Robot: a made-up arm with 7 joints.
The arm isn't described. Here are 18 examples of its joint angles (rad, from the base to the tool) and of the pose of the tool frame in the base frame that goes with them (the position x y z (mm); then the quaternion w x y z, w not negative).
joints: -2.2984 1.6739 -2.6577 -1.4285 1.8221 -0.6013 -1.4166
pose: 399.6 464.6 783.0 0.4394 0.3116 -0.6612 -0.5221
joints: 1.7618 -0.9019 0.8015 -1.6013 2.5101 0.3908 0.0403
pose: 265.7 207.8 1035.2 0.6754 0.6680 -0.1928 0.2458
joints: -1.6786 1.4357 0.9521 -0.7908 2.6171 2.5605 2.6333
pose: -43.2 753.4 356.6 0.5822 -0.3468 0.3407 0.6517
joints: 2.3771 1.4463 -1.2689 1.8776 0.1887 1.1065 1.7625
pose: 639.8 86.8 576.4 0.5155 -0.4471 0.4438 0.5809
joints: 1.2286 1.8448 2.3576 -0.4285 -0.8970 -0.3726 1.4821
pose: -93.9 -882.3 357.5 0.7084 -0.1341 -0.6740 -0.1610
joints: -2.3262 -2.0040 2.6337 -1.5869 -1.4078 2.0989 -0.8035
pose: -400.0 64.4 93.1 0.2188 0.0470 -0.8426 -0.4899
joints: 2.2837 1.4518 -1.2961 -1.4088 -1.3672 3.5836 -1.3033
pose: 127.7 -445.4 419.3 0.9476 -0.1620 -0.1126 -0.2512
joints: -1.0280 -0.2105 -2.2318 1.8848 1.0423 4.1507 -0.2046
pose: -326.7 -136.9 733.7 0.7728 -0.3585 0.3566 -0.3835
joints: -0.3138 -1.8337 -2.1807 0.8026 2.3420 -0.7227 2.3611
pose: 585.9 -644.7 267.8 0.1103 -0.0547 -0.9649 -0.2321
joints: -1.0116 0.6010 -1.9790 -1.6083 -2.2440 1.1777 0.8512
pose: 195.8 92.4 943.5 0.4415 -0.6963 0.3209 -0.4661
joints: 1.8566 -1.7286 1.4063 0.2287 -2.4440 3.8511 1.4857
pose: -148.1 772.9 397.9 0.7847 0.3425 -0.3448 0.3847
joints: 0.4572 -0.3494 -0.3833 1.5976 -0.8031 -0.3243 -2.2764
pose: 637.0 13.6 756.5 0.0650 -0.3291 -0.7745 0.5363
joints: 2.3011 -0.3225 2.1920 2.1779 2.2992 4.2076 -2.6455
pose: 85.8 -186.7 801.5 0.1330 -0.2613 0.6709 0.6811
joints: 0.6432 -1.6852 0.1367 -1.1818 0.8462 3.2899 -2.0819
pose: 560.7 305.5 570.0 0.3708 0.2944 -0.6088 0.6366
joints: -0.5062 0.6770 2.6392 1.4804 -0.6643 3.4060 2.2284
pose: -439.3 333.8 699.4 0.6319 -0.1392 -0.4408 0.6221
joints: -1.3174 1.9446 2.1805 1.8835 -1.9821 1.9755 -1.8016
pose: 60.6 288.4 -61.0 0.1335 0.8035 -0.3651 0.4508
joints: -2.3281 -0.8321 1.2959 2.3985 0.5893 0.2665 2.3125
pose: 62.3 -275.5 433.1 0.2154 0.1345 0.7055 0.6617
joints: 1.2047 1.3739 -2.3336 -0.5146 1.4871 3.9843 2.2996
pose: -163.1 -709.1 699.2 0.1555 -0.5258 0.7955 0.2578
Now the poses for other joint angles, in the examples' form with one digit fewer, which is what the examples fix.
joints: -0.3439 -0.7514 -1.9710 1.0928 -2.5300 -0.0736 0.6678
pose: 296 -611 1001 0.759 -0.355 0.016 -0.546
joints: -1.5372 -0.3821 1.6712 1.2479 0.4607 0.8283 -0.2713
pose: 363 -221 1021 0.336 -0.765 -0.002 -0.549
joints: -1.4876 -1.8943 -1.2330 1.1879 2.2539 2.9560 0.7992
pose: -293 -456 79 0.788 -0.296 -0.233 0.487
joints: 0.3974 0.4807 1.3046 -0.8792 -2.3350 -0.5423 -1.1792
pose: -260 -572 920 0.079 -0.839 -0.076 -0.533
